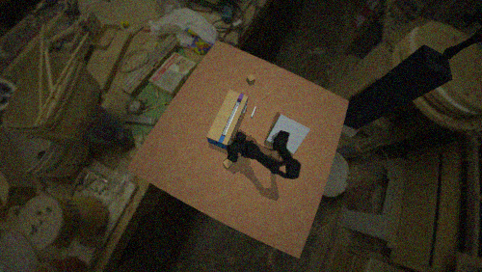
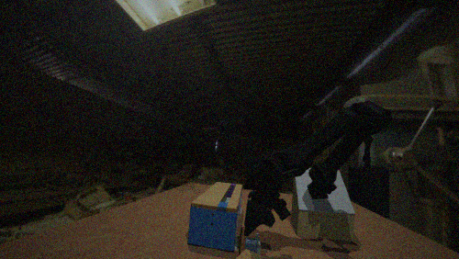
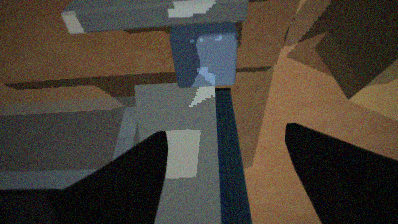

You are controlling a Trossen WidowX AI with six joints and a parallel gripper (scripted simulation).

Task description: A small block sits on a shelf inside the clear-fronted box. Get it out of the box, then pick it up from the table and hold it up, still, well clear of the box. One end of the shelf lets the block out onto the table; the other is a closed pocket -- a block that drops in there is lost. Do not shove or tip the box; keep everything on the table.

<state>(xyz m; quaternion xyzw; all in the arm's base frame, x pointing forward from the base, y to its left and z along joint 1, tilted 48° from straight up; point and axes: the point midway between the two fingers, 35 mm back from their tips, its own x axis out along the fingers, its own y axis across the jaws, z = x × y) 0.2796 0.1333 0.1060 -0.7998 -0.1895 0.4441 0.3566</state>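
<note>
Now: the small blue block 20 mm behind my gripper tip, 10 mm to the right of it and 50 mm below it. The rest, counted from my gripper tip: box (60 mm ahead, 180 mm to the right).
</note>
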